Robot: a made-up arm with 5 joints. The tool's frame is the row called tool. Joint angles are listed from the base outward. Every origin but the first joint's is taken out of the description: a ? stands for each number. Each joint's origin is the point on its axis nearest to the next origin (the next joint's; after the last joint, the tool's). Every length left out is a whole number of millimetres.
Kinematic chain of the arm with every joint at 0, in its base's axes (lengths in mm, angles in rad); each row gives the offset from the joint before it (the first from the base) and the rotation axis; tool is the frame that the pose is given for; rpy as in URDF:
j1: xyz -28 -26 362 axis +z
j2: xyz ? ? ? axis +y
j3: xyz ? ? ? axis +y
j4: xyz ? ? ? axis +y
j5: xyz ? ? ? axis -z
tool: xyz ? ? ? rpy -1.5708 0 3.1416
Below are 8 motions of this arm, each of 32 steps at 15 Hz.
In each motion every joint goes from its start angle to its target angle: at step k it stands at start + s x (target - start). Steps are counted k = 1, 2, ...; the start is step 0. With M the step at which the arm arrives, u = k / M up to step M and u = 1 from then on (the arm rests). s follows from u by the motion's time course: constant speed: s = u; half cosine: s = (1 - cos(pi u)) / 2; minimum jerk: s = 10 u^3 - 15 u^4 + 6 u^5.
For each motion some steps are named. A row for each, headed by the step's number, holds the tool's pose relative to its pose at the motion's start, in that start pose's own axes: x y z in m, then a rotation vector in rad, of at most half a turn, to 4 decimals.
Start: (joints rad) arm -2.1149 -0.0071 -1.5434 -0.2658 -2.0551
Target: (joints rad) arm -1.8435 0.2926 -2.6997 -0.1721 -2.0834
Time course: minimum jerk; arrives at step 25
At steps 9, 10, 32:
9: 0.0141 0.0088 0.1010 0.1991 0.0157 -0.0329
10: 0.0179 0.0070 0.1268 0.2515 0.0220 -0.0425
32: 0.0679 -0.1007 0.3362 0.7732 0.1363 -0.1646

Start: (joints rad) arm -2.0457 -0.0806 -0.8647 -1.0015 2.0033
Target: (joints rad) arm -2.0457 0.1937 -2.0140 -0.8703 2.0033
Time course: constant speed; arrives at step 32
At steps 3, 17, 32:
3: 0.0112 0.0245 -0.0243 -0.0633 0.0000 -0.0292
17: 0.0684 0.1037 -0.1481 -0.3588 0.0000 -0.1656
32: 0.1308 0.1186 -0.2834 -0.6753 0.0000 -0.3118

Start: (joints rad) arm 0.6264 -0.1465 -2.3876 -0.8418 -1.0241
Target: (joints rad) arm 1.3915 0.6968 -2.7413 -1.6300 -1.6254
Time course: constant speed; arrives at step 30
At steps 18, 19, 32:
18: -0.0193 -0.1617 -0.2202 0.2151 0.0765 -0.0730
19: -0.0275 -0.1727 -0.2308 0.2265 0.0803 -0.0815
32: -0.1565 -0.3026 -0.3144 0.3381 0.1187 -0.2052

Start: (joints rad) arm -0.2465 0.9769 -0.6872 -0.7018 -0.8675
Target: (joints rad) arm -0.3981 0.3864 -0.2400 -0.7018 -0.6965
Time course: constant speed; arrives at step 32
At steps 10, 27, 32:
10: 0.0051 -0.0571 0.0216 0.0467 0.0964 0.0150
27: 0.0272 -0.1493 0.0349 0.1273 0.2580 0.0430
32: 0.0360 -0.1741 0.0332 0.1513 0.3050 0.0519

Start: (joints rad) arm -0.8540 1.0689 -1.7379 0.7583 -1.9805
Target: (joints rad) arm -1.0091 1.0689 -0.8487 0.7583 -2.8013
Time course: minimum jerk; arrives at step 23
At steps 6, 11, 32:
6: -0.0030 0.0354 -0.0416 -0.0909 -0.0768 0.0475
11: -0.0276 0.1146 -0.1788 -0.3269 -0.3030 0.2480
32: -0.1070 0.1509 -0.4062 -0.5550 -0.6272 0.7166

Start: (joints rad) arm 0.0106 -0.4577 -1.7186 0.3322 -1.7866
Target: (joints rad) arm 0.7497 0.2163 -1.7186 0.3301 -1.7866
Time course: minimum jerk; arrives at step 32
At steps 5, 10, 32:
5: -0.0078 0.0110 -0.0071 -0.0150 0.0057 0.0250
10: -0.0560 0.0611 -0.0440 -0.0901 0.0281 0.1530
32: -0.4826 0.0934 -0.2515 -0.4649 -0.0471 0.8709

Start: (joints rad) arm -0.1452 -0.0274 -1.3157 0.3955 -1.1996
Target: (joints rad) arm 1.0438 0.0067 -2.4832 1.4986 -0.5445
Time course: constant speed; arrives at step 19
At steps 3, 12, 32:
3: -0.1162 -0.0552 0.0094 -0.0583 -0.0060 0.1411
12: -0.3400 -0.3438 -0.0312 -0.3176 -0.0317 0.5200
32: -0.3258 -0.5952 -0.0689 -0.5947 -0.0758 0.7484

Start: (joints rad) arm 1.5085 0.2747 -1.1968 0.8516 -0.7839
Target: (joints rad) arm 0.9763 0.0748 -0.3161 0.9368 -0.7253
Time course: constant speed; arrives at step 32
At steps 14, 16, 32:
14: 0.1770 0.1005 -0.0315 -0.2489 0.2582 -0.2236
16: 0.2008 0.1118 -0.0431 -0.2882 0.2947 -0.2512
32: 0.3531 0.1718 -0.1877 -0.6359 0.5745 -0.4309

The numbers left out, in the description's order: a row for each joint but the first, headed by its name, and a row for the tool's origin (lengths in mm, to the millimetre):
j2: 3 4 0
j3: 37 0 340
j4: 64 0 -387
j5: 84 0 -115
tool: 30 20 0

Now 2 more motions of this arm.
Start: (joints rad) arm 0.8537 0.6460 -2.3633 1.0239 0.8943
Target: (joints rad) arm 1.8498 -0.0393 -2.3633 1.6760 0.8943
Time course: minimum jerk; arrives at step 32
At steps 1, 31, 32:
1: 0.0002 -0.0001 -0.0002 -0.0001 -0.0002 -0.0001
31: 0.4092 -0.5870 -0.0382 -0.4301 -0.7552 -0.4871
32: 0.4092 -0.5871 -0.0381 -0.4302 -0.7554 -0.4873

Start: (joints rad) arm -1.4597 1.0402 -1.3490 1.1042 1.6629
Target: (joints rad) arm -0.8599 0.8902 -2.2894 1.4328 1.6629
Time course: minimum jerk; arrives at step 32
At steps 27, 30, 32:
27: 0.4151 -0.4172 0.2035 -0.7373 -0.5419 0.1788
30: 0.4259 -0.4240 0.2188 -0.7565 -0.5607 0.1784
32: 0.4267 -0.4246 0.2201 -0.7580 -0.5622 0.1784

